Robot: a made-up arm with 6 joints. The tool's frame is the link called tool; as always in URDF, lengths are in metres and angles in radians.
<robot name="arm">
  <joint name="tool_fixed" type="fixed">
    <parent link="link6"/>
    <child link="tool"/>
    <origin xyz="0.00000 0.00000 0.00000" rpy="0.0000 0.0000 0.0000"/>
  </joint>
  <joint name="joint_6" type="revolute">
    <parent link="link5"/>
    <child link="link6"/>
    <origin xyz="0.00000 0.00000 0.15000" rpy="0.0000 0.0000 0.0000"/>
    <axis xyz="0 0 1"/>
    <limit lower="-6.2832" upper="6.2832" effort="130" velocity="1.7"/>
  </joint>
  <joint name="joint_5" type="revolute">
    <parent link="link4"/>
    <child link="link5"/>
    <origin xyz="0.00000 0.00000 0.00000" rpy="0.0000 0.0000 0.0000"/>
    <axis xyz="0 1 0"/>
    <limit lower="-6.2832" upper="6.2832" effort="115" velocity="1.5"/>
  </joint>
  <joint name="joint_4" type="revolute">
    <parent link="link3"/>
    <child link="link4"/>
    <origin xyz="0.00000 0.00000 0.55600" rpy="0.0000 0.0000 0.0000"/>
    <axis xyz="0 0 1"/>
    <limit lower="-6.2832" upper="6.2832" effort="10" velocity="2.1"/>
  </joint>
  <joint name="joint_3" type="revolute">
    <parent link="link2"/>
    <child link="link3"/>
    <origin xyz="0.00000 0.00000 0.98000" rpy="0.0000 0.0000 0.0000"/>
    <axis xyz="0 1 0"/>
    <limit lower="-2.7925" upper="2.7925" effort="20" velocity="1.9"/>
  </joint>
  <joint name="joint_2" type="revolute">
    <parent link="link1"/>
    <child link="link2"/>
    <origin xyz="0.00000 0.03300 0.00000" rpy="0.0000 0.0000 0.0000"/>
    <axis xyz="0 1 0"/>
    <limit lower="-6.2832" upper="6.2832" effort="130" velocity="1.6"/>
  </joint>
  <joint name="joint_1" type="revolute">
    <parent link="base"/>
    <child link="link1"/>
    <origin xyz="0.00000 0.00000 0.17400" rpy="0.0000 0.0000 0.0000"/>
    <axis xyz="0 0 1"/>
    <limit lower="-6.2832" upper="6.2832" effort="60" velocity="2.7"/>
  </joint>
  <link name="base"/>
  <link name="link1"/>
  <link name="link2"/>
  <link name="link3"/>
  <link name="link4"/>
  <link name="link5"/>
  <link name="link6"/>
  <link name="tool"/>
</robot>
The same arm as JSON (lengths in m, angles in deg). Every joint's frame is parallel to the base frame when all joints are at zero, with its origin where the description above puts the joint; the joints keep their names.
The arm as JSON. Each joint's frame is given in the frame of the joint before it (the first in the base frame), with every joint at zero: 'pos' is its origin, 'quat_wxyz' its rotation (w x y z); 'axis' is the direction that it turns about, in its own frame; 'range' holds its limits. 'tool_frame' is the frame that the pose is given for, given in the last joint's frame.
{"length_unit": "m", "angle_unit": "deg", "joints": [
  {"joint": "joint_1", "pos": [0.0, 0.0, 0.174], "quat_wxyz": [1.0, 0.0, 0.0, 0.0], "axis": [0.0, 0.0, 1.0], "range": [-360.0, 360.0]},
  {"joint": "joint_2", "pos": [0.0, 0.033, 0.0], "quat_wxyz": [1.0, 0.0, 0.0, 0.0], "axis": [0.0, 1.0, 0.0], "range": [-360.0, 360.0]},
  {"joint": "joint_3", "pos": [0.0, 0.0, 0.98], "quat_wxyz": [1.0, 0.0, 0.0, 0.0], "axis": [0.0, 1.0, 0.0], "range": [-160.0, 160.0]},
  {"joint": "joint_4", "pos": [0.0, 0.0, 0.556], "quat_wxyz": [1.0, 0.0, 0.0, 0.0], "axis": [0.0, 0.0, 1.0], "range": [-360.0, 360.0]},
  {"joint": "joint_5", "pos": [0.0, 0.0, 0.0], "quat_wxyz": [1.0, 0.0, 0.0, 0.0], "axis": [0.0, 1.0, 0.0], "range": [-360.0, 360.0]},
  {"joint": "joint_6", "pos": [0.0, 0.0, 0.15], "quat_wxyz": [1.0, 0.0, 0.0, 0.0], "axis": [0.0, 0.0, 1.0], "range": [-360.0, 360.0]}
], "tool_frame": {"pos": [0.0, 0.0, 0.0], "quat_wxyz": [1.0, 0.0, 0.0, 0.0]}}

